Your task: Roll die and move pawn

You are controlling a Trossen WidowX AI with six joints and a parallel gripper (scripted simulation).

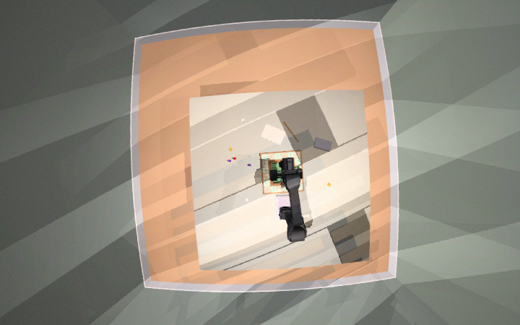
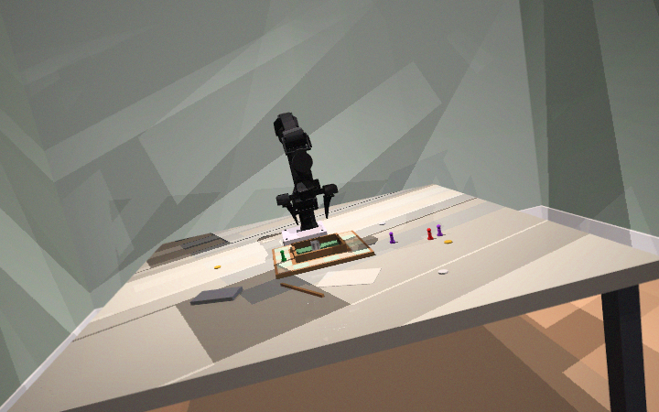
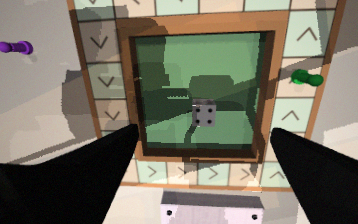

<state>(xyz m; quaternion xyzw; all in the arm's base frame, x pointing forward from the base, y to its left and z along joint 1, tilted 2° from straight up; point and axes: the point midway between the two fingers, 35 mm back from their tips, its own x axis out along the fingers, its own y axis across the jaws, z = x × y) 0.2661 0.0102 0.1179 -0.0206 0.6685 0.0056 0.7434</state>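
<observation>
Now: the green pawn 3 cm ahead of my gripper tip, 11 cm to the right of it and 8 cm below it. Round my gripper tip: die (1 cm behind, 1 cm to the right, 8 cm below); then paper sheet (26 cm ahead, 6 cm to the left, 10 cm below); then green dice tray (10 cm below).
</observation>
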